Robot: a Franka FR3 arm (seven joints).
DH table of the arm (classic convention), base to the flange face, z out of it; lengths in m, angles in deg. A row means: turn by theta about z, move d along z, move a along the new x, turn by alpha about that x. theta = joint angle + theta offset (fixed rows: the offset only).
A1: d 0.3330  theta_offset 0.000  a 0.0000  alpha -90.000
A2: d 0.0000  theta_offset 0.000  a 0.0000  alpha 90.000
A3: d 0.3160  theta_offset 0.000  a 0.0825  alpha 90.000
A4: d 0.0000  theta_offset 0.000  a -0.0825  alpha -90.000
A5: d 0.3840  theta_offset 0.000  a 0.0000  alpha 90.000
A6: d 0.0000  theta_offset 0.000  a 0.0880  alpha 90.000
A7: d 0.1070  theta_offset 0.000  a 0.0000  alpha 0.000
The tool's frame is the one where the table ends.
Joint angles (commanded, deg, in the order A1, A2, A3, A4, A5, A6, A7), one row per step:
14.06 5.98 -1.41 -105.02 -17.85 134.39 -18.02
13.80 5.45 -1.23 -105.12 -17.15 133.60 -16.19
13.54 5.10 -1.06 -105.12 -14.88 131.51 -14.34
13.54 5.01 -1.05 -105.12 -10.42 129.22 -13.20
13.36 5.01 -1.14 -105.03 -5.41 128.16 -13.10
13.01 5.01 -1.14 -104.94 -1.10 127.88 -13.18
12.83 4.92 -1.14 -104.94 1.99 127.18 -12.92
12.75 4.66 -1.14 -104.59 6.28 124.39 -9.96
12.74 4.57 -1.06 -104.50 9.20 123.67 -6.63
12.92 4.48 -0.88 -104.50 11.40 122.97 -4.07
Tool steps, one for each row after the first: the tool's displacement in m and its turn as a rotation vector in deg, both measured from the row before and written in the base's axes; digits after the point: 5 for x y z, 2 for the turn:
-0.00242 -0.00195 0.00321 1.33 0.22 -2.18
-0.00309 -0.00244 -0.00067 2.32 1.83 -3.09
-0.00327 0.00005 -0.00407 3.89 2.86 -3.05
-0.00109 -0.00101 -0.00168 4.37 1.93 -2.22
0.00011 -0.00155 0.00010 3.89 1.03 -1.76
-0.00112 -0.00048 -0.00044 2.80 1.21 -1.48
-0.00413 0.00143 0.00048 4.37 3.29 -4.17
-0.00158 0.00267 0.00060 3.40 1.62 -3.99
-0.00236 0.00524 -0.00012 2.52 1.53 -2.69

